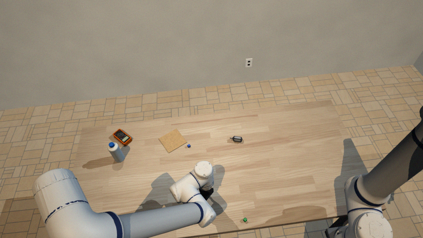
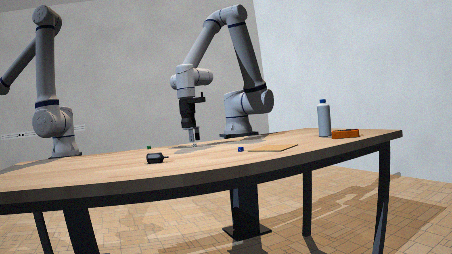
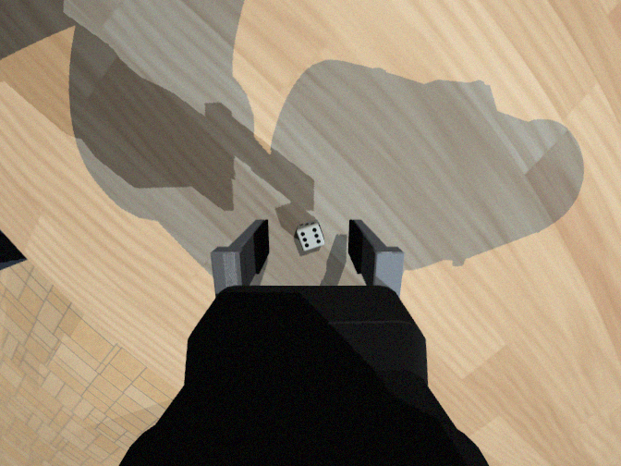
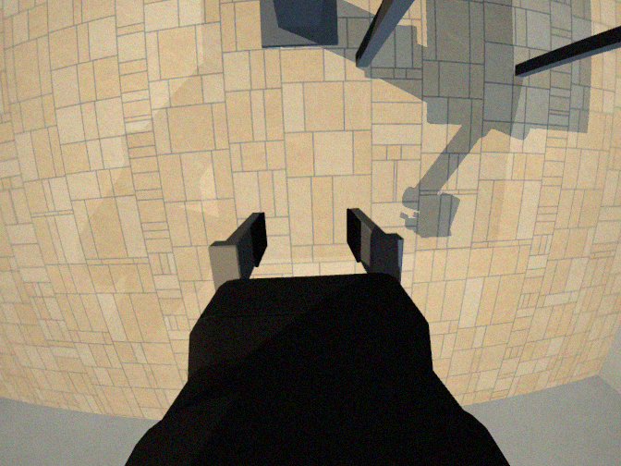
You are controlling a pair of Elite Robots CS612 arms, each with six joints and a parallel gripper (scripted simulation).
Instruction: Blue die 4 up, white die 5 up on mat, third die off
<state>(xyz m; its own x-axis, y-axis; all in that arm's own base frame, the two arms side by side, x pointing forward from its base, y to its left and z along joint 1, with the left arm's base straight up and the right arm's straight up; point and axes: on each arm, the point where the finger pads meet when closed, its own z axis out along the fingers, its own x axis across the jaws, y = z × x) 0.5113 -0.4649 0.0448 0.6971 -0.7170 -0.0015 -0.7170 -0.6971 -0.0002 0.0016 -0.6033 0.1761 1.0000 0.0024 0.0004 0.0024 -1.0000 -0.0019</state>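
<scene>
My left hand is 40 mm above the white die. Also, from my left hand: dark tool: 330 mm ahead, 290 mm to the right, 30 mm below; then green die: 190 mm to the right, 180 mm behind, 40 mm below; then blue die: 370 mm ahead, 40 mm below, 20 mm to the left.
</scene>
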